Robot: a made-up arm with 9 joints. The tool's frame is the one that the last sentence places.
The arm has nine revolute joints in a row. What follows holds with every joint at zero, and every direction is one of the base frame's.
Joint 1 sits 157.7 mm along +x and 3.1 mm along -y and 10.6 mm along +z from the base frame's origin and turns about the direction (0.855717, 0.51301, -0.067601), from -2.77 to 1.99 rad.
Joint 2 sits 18 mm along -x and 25.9 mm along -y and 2.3 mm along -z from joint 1 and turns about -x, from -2.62 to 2.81 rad.
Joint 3 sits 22.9 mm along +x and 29.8 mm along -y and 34.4 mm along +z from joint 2 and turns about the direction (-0.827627, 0.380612, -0.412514), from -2.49 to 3.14 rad.
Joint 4 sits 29.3 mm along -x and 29.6 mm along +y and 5.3 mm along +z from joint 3 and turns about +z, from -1.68 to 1.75 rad.
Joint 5 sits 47 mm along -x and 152.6 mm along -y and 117.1 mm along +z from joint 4 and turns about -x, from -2.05 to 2.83 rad.
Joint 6 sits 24.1 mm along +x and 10.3 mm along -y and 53.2 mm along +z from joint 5 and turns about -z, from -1.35 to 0.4 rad.
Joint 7 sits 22.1 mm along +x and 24.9 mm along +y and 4.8 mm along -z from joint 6 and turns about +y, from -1.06 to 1.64 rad.
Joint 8 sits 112.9 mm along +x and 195.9 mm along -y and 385.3 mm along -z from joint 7 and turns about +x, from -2.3 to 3.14 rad.
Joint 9 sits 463.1 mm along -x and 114.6 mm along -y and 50.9 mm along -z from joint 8 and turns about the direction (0.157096, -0.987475, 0.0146), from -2.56 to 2.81 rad.
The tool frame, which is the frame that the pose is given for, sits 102.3 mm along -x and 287.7 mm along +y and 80.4 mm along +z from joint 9; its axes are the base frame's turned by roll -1.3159, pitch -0.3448 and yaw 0.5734 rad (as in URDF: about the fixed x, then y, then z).
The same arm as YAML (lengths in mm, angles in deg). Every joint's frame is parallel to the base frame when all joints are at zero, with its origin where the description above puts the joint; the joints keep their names.
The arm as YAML. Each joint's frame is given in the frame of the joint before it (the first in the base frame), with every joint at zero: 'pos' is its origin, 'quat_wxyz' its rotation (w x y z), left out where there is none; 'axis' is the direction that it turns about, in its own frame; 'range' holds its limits. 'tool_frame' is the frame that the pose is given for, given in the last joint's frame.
length_unit: mm
angle_unit: deg
joints:
  - joint: joint 1
    pos: [157.7, -3.1, 10.6]
    axis: [0.855717, 0.51301, -0.067601]
    range: [-158.71, 114.02]
  - joint: joint 2
    pos: [-18.0, -25.9, -2.3]
    axis: "-x"
    range: [-150.11, 161.0]
  - joint: joint 3
    pos: [22.9, -29.8, 34.4]
    axis: [-0.827627, 0.380612, -0.412514]
    range: [-142.67, 179.91]
  - joint: joint 4
    pos: [-29.3, 29.6, 5.3]
    axis: "+z"
    range: [-96.26, 100.27]
  - joint: joint 5
    pos: [-47.0, -152.6, 117.1]
    axis: "-x"
    range: [-117.46, 162.15]
  - joint: joint 6
    pos: [24.1, -10.3, 53.2]
    axis: "-z"
    range: [-77.35, 22.92]
  - joint: joint 7
    pos: [22.1, 24.9, -4.8]
    axis: "+y"
    range: [-60.73, 93.97]
  - joint: joint 8
    pos: [112.9, -195.9, -385.3]
    axis: "+x"
    range: [-131.78, 179.91]
  - joint: joint 9
    pos: [-463.1, -114.6, -50.9]
    axis: [0.157096, -0.987475, 0.0146]
    range: [-146.68, 161.0]
tool_frame:
  pos: [-102.3, 287.7, 80.4]
  quat_wxyz: [0.777364, -0.539457, -0.300556, 0.11982]

